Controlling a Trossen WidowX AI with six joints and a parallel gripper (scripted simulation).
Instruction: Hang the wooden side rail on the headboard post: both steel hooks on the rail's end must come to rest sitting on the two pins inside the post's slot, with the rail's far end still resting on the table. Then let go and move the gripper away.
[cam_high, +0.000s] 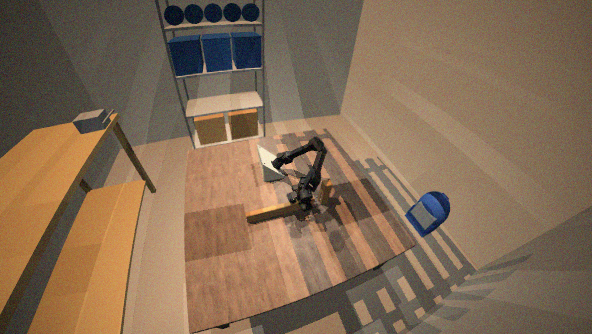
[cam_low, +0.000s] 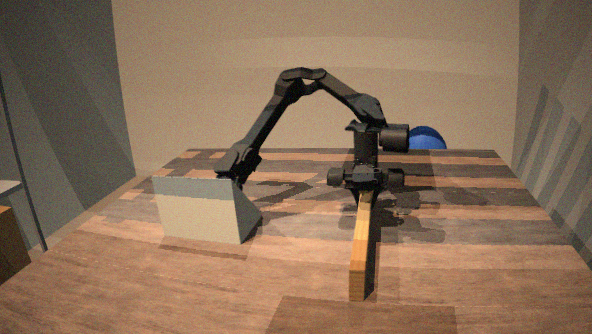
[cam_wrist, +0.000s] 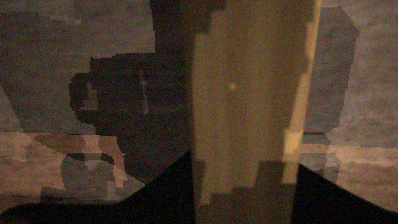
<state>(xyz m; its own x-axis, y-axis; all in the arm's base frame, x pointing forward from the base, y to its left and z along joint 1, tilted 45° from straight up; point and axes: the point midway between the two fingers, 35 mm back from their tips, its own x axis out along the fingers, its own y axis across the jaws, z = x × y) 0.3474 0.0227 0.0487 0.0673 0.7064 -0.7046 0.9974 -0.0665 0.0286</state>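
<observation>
Right now my gripper tip is 160 mm to the right of the headboard post and 60 mm below it.
</observation>
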